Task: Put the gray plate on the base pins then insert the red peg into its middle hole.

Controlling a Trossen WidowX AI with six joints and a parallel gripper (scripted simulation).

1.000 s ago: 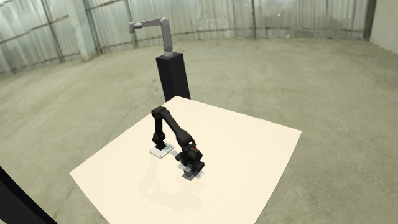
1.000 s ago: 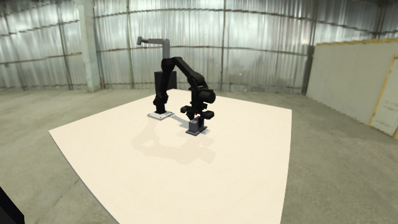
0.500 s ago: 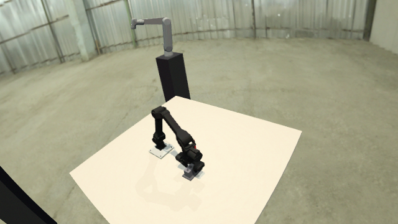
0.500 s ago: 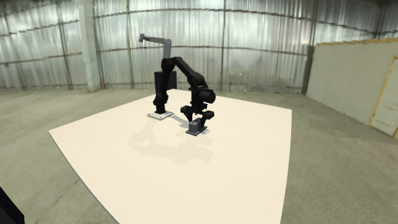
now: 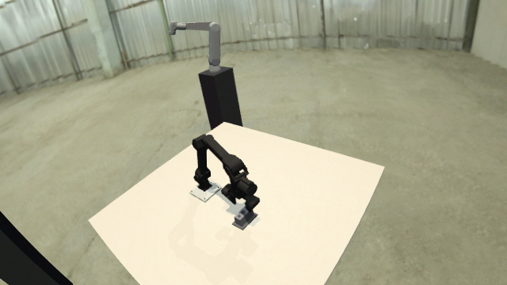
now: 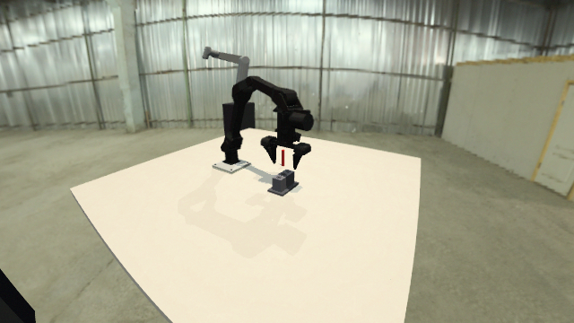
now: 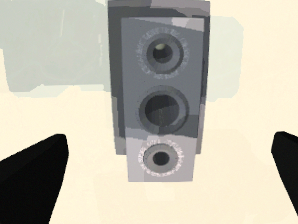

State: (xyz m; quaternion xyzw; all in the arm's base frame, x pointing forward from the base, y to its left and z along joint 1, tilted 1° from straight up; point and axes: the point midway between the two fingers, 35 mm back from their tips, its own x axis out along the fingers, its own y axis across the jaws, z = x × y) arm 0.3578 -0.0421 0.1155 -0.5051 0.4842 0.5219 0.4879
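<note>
The gray plate lies 5 cm below my gripper tip. Round my gripper tip: base: 8 cm below; then red peg: 14 cm behind, 18 cm to the left, 5 cm below.
</note>
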